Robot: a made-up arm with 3 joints. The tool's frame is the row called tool.
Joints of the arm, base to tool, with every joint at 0 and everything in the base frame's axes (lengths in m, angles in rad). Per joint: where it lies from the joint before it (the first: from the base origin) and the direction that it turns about. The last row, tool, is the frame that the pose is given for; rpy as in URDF.
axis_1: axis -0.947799 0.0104 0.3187 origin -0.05 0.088 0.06
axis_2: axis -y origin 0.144 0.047 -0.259
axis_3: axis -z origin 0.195 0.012 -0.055
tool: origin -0.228 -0.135 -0.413 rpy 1.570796 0 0
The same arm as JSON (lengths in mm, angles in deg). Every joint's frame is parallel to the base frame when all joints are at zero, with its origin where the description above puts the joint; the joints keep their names.
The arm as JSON. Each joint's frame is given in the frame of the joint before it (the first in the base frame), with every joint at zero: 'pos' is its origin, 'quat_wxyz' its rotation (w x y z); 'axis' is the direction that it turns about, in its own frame. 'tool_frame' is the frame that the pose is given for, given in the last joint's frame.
{
  "length_unit": "mm",
  "angle_unit": "deg",
  "joints": [
    {
      "joint": "axis_1",
      "pos": [
        -50.0,
        88.0,
        60.0
      ],
      "quat_wxyz": [
        1.0,
        0.0,
        0.0,
        0.0
      ],
      "axis": [
        -0.947799,
        0.0104,
        0.3187
      ]
    },
    {
      "joint": "axis_2",
      "pos": [
        144.0,
        47.0,
        -259.0
      ],
      "quat_wxyz": [
        1.0,
        0.0,
        0.0,
        0.0
      ],
      "axis": [
        0.0,
        -1.0,
        0.0
      ]
    },
    {
      "joint": "axis_3",
      "pos": [
        195.0,
        12.0,
        -55.0
      ],
      "quat_wxyz": [
        1.0,
        0.0,
        0.0,
        0.0
      ],
      "axis": [
        0.0,
        0.0,
        -1.0
      ]
    }
  ],
  "tool_frame": {
    "pos": [
      -228.0,
      -135.0,
      -413.0
    ],
    "quat_wxyz": [
      0.707107,
      0.707107,
      0.0,
      0.0
    ]
  }
}

